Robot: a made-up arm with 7 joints.
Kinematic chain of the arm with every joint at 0, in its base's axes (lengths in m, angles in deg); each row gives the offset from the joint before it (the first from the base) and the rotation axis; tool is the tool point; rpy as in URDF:
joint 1: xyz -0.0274 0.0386 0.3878 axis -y
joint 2: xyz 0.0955 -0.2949 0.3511 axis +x
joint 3: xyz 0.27 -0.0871 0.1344 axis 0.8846 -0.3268 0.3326
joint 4: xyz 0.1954 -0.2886 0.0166 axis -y
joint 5: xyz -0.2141 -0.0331 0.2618 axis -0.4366 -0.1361 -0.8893
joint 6: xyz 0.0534 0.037 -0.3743 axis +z
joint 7: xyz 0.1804 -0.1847 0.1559 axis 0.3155 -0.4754 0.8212
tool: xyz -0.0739 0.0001 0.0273 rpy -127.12 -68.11 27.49
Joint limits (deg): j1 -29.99..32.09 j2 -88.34..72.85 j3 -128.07..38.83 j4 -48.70..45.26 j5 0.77..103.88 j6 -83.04..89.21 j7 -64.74..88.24
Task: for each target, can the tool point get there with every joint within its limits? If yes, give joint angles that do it. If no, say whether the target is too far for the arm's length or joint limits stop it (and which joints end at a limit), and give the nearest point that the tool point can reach.
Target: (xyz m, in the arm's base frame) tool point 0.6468 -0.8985 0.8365
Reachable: yes | joints -16.80 -17.28 21.92 35.31 65.06 68.77 19.12
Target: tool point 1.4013 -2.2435 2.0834
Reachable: no: too far | nearest point 0.7089 -1.0616 1.2616 | short by 1.597 m
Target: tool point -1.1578 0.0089 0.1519
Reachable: no: joint limits stop it (at a limit: joint 1, joint 2, joint 5, joint 7) | nearest point -0.4581 0.2211 0.8994 | short by 1.046 m
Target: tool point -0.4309 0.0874 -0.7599
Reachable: no: joint limits stop it (at a limit: joint 1, joint 2, joint 4, joint 5, joint 7) | nearest point 0.0408 -0.1828 -0.1551 | short by 0.813 m
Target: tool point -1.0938 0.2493 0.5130
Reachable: no: joint limits stop it (at a limit: joint 1, joint 2, joint 4, joint 5, joint 7) | nearest point -0.5031 0.2495 0.9450 | short by 0.732 m
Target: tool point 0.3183 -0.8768 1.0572
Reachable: yes | joints -7.17 -6.48 -6.38 18.40 48.50 -10.69 4.29
